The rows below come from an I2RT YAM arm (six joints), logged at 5 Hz.
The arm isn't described. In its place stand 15 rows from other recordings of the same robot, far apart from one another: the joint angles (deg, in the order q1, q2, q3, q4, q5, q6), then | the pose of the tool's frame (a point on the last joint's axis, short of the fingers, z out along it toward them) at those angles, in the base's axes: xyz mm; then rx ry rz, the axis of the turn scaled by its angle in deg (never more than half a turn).
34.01, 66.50, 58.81, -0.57, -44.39, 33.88 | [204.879 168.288 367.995 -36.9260 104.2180 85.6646]
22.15, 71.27, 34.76, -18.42, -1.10, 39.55 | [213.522 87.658 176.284 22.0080 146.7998 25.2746]
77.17, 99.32, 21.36, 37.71, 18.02, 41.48 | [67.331 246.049 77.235 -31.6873 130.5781 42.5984]
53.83, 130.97, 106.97, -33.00, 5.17, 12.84 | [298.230 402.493 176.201 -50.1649 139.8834 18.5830]
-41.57, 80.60, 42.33, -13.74, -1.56, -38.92 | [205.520 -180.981 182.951 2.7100 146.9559 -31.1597]
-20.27, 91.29, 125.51, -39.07, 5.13, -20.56 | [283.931 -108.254 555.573 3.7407 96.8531 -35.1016]
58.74, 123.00, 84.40, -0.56, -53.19, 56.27 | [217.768 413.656 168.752 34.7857 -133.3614 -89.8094]
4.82, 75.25, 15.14, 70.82, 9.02, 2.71 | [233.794 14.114 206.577 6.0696 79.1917 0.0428]
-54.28, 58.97, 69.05, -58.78, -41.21, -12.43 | [124.798 -133.374 365.963 27.8089 121.8087 13.2157]
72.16, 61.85, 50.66, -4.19, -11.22, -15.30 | [70.747 242.437 328.701 -81.9853 73.7916 49.4090]
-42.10, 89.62, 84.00, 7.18, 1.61, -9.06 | [279.418 -253.822 416.197 27.1523 86.9236 -41.5547]
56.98, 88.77, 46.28, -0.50, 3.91, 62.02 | [174.032 263.328 181.520 8.4980 144.2904 51.6548]
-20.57, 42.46, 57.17, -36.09, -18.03, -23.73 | [141.871 -41.472 372.649 -14.9336 109.5994 -12.1347]
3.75, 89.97, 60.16, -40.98, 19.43, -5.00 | [297.802 7.651 206.184 -7.5291 158.7418 -27.4878]
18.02, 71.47, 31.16, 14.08, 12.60, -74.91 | [248.970 72.825 203.011 -82.2381 89.6334 -47.7398]
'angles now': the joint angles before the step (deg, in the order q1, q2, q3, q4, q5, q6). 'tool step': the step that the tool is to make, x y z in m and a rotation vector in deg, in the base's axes. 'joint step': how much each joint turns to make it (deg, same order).
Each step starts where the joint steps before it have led.
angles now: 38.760 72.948 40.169 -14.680 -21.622 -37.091
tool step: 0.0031 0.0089 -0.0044 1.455 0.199 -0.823
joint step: 1.151 2.103 -0.108 3.879 0.446 2.465
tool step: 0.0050 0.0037 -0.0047 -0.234 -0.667 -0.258
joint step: -0.003 1.932 0.190 2.011 0.613 -0.259
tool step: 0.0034 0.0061 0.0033 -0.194 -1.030 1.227
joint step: 0.532 1.234 1.664 -0.167 0.091 -1.137
